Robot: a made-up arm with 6 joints.
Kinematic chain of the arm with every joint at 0, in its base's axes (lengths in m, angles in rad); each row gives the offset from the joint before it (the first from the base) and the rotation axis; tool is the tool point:
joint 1: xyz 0 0 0.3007 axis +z
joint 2: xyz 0 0 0 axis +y
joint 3: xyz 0 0 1.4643 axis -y
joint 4: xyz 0 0 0 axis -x
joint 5: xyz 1.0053 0 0 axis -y
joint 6: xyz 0 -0.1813 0 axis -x
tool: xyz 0 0 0
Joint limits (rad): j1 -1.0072..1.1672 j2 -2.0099..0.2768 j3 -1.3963..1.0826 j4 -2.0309..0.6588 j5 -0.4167..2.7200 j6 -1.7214..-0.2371
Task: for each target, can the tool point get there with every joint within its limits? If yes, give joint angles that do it. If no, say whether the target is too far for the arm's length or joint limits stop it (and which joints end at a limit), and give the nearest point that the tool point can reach.
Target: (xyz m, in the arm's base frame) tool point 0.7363 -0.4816 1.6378
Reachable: yes | joints -0.6062 -0.0920 -0.0338 -1.7021 0.7486 -1.2107
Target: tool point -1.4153 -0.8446 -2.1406
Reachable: no: too far | nearest point -2.0088 -1.1988 -0.3833 | short by 1.888 m
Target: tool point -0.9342 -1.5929 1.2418
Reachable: yes | joints 0.9436 -1.5658 0.4178 -0.1791 0.9377 -1.5933
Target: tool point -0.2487 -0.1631 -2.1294
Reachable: no: joint limits stop it (at a limit: joint 2, joint 3) | nearest point -0.3337 -0.2189 0.1088 | short by 2.241 m
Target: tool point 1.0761 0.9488 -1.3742
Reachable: no: joint limits stop it (at a limit: joint 1, joint 2, joint 3, joint 4) | nearest point -0.1509 0.3895 0.1242 | short by 2.016 m
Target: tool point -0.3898 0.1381 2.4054
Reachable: yes | joints -0.5167 -0.6230 0.6572 -1.1594 0.1933 -0.8678
